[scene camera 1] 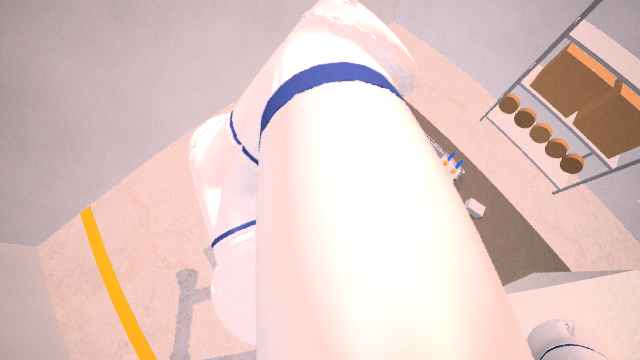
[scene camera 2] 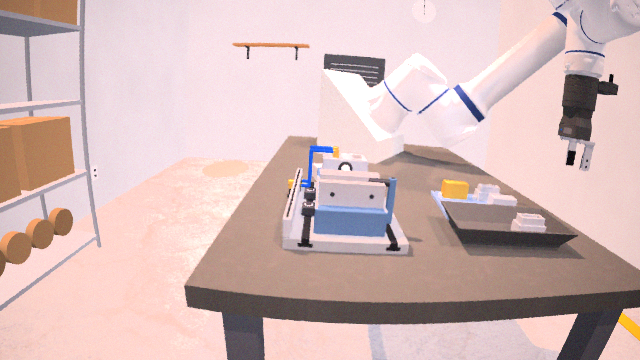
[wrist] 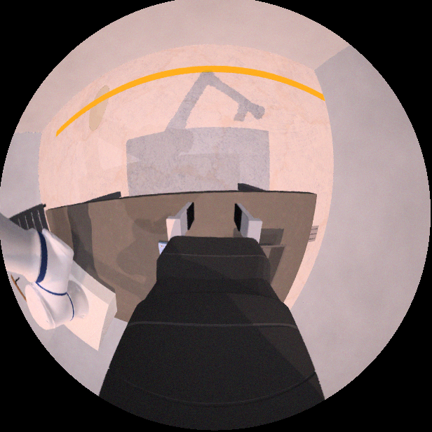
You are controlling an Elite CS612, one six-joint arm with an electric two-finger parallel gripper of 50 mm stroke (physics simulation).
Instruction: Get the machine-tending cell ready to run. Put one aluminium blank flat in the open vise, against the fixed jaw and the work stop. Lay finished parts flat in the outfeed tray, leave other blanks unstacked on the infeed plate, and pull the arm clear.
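Places are measured from the arm's base along level axes (x ahead, y left, z up), in millimetres.
Where they show: gripper, fingertip midpoint: (scene camera 2: pixel 576 167); arm's base at its link origin: (scene camera 1: pixel 566 354) (scene camera 2: pixel 377 113).
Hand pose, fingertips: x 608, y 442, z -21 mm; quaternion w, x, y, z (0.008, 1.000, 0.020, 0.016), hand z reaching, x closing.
Things, the pixels of their top centre, and the offset from my fingertips. "*": a spot on its surface instead. Level surfaces: height alone.
- vise at its top centre: (scene camera 2: pixel 345 164) dx +70, dy -530, dz -30 mm
- blue infeed plate at a spot on its surface: (scene camera 2: pixel 436 198) * dx -75, dy -314, dz -123 mm
- yellow block at its top centre: (scene camera 2: pixel 455 182) dx -96, dy -266, dz -85 mm
- pale stepped part at its top centre: (scene camera 2: pixel 489 185) dx -96, dy -176, dz -86 mm
- plain pale part at its top centre: (scene camera 2: pixel 503 196) dx -7, dy -175, dz -85 mm
- pale part with a raised rim, top centre: (scene camera 2: pixel 531 216) dx +118, dy -167, dz -82 mm
- blue handle at a spot on its surface: (scene camera 2: pixel 311 167) * dx +1, dy -599, dz -58 mm
- pale side rail at a spot on its surface: (scene camera 2: pixel 292 200) * dx +149, dy -609, dz -79 mm
- table at its surface level: dz -129 mm
My gripper (scene camera 2: pixel 577 161) (wrist: pixel 213 211) is open and empty, high at the right of the table in scene camera 2. The vise (scene camera 2: pixel 350 221), blue with pale jaws, stands left of centre; the space between its jaws is hidden. The blue infeed plate (scene camera 2: pixel 436 198) carries a yellow block (scene camera 2: pixel 454 189), a pale stepped part (scene camera 2: pixel 487 192) and a plain pale part (scene camera 2: pixel 501 200), seemingly side by side. A pale part with a raised rim (scene camera 2: pixel 530 222) sits in the dark outfeed tray (scene camera 2: pixel 510 238). The plate's corner (wrist: pixel 162 247) peeks out beside my gripper in the wrist view.
The white arm (scene camera 1: pixel 370 210) (scene camera 2: pixel 520 62) hides most of the table in scene camera 1. A blue handle (scene camera 2: pixel 311 167) rises behind the vise. The pale side rail (scene camera 2: pixel 292 200) runs along the vise's left. A shelf rack (scene camera 2: pixel 83 125) stands left of the table (scene camera 2: pixel 400 280).
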